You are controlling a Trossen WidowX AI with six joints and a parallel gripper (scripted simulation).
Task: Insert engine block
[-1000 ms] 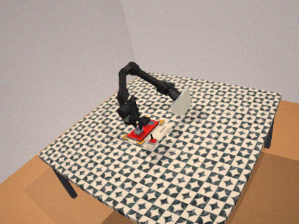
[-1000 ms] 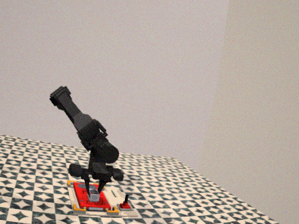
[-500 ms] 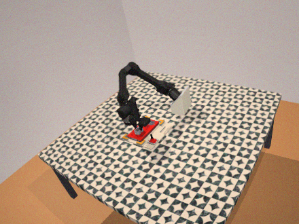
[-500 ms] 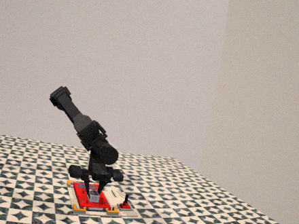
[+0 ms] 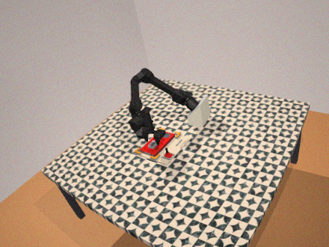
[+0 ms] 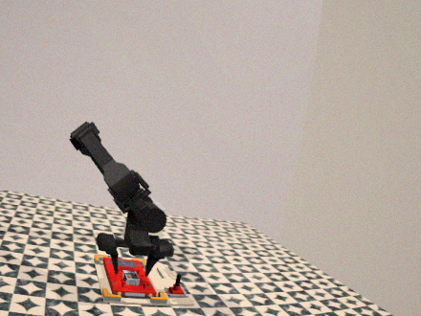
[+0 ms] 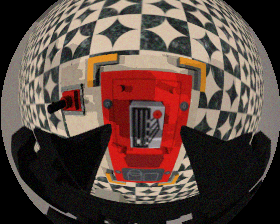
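Right now the grey engine block is 20 mm below my gripper tip and 10 mm to the left of it.
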